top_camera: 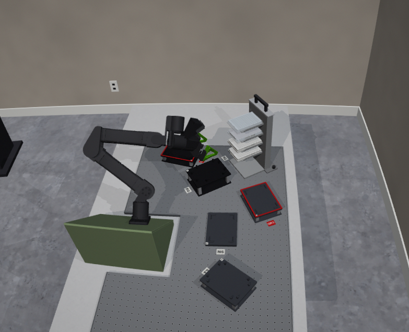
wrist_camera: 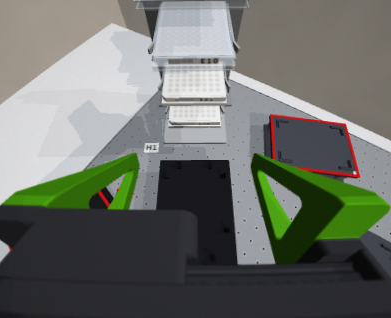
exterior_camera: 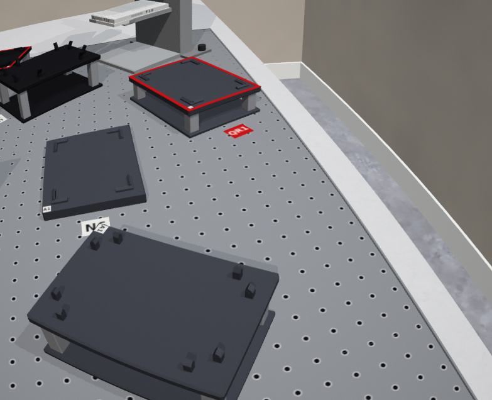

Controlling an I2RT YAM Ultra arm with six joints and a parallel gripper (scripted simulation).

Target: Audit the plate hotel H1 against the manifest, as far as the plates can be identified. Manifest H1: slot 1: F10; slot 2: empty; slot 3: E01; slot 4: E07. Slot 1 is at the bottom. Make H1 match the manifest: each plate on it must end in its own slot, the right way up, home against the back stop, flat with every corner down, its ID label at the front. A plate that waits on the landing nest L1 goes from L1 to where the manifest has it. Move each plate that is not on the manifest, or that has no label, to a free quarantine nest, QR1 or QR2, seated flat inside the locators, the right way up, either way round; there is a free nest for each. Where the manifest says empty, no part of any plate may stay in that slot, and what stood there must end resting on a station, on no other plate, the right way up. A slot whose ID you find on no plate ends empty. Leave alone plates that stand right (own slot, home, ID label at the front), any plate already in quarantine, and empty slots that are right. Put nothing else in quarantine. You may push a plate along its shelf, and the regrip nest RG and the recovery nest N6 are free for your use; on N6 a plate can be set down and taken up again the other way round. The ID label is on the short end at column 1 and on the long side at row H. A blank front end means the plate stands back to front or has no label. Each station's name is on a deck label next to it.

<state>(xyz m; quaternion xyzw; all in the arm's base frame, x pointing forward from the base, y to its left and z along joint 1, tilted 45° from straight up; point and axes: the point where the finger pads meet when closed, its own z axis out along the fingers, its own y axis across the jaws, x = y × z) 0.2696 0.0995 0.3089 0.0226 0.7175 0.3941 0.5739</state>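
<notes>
My gripper is now 150 mm short of the clear well plate, 70 mm to the right of it and 10 mm below it. The rest, counted from my hand: plate hotel H1: 220 mm ahead, 110 mm to the left, 50 mm below; H1 deck label: 200 mm below, 140 mm to the left, 60 mm ahead; black regrip nest RG: 150 mm below, 20 mm behind, 10 mm to the right.
</notes>
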